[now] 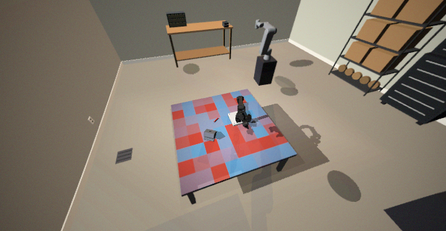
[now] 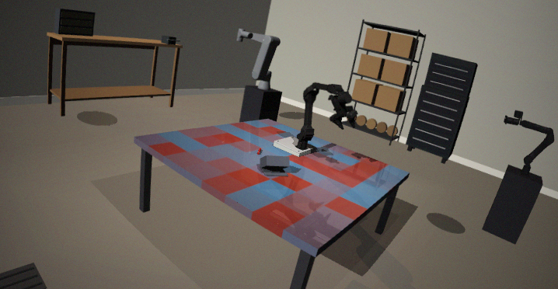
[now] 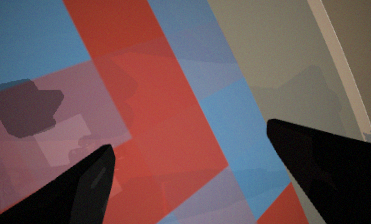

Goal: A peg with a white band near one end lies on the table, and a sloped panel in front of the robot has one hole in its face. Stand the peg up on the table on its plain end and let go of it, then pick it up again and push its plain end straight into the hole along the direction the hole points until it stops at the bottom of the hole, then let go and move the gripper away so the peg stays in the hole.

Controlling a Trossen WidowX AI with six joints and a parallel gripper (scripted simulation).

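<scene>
The red peg lies 30 cm ahead of my gripper tip, 40 cm to the right of it and 26 cm below it. Also, from my gripper tip: grey sloped panel: 41 cm ahead, 18 cm to the right, 22 cm below.
</scene>
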